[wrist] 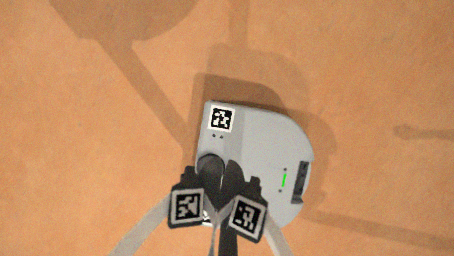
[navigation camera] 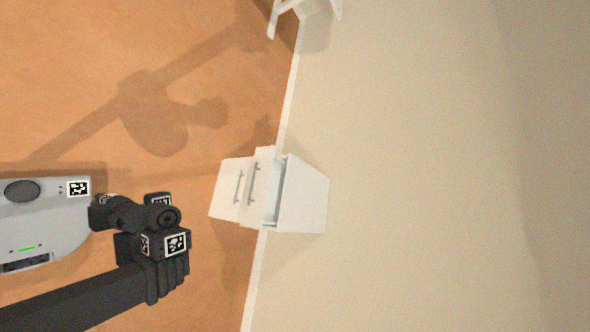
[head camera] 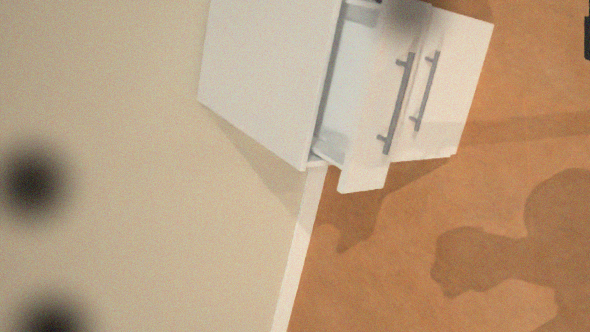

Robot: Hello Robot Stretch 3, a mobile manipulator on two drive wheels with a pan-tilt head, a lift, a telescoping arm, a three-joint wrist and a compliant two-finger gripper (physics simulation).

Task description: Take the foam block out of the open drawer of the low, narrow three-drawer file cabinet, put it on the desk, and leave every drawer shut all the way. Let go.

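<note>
The white file cabinet (head camera: 265, 75) (navigation camera: 305, 195) stands against the wall. Its top drawer (head camera: 362, 150) (navigation camera: 257, 190) is partly open, with a gap between its front and the cabinet top. The pale drawer interior shows in the gap; the foam block does not show in any view. A lower drawer handle (head camera: 427, 90) (navigation camera: 238, 187) shows below the top drawer's handle (head camera: 399, 102) (navigation camera: 254, 183); whether the lower drawers are fully flush is hard to tell. My gripper (navigation camera: 100, 199) (wrist: 221, 176) is shut and empty, above the robot base and apart from the cabinet.
The robot base (navigation camera: 45, 215) (wrist: 265, 145) lies beneath the gripper. The black arm (navigation camera: 75, 290) is drawn back from the cabinet. A white legged piece of furniture (navigation camera: 272, 22) stands at the wall at the top of the navigation view. Dark blurred spots cover parts of the head view.
</note>
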